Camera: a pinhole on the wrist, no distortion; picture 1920 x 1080 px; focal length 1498.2 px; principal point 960.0 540.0 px. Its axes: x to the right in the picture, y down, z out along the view. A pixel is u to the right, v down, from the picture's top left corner.
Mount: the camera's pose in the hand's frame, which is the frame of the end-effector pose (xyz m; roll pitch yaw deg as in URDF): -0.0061 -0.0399 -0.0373 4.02 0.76 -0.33
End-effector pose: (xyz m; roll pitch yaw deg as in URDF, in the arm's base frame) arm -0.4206 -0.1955 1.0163 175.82 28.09 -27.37
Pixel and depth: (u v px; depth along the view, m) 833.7 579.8 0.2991
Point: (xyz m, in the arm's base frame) -0.5375 -0.0972 0.7954
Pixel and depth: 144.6 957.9 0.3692
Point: -0.7484 -0.0965 0.8138
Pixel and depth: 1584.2 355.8 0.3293
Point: -0.3993 -0.1130 0.6939
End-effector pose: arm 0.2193 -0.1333 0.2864 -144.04 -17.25 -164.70
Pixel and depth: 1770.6 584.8 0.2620
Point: 0.0937 -0.3463 0.1842
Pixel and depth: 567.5 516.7 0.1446
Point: 0.2698 -0.2285 0.2202
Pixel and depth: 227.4 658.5 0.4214
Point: 0.3932 -0.3514 -0.0552
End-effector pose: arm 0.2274 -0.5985 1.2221 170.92 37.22 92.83
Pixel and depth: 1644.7 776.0 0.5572
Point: 0.3218 -0.7006 0.6581
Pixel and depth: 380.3 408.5 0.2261
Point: 0.1925 -0.7922 1.1198
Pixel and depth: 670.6 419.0 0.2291
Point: 0.1921 -0.7592 1.0917
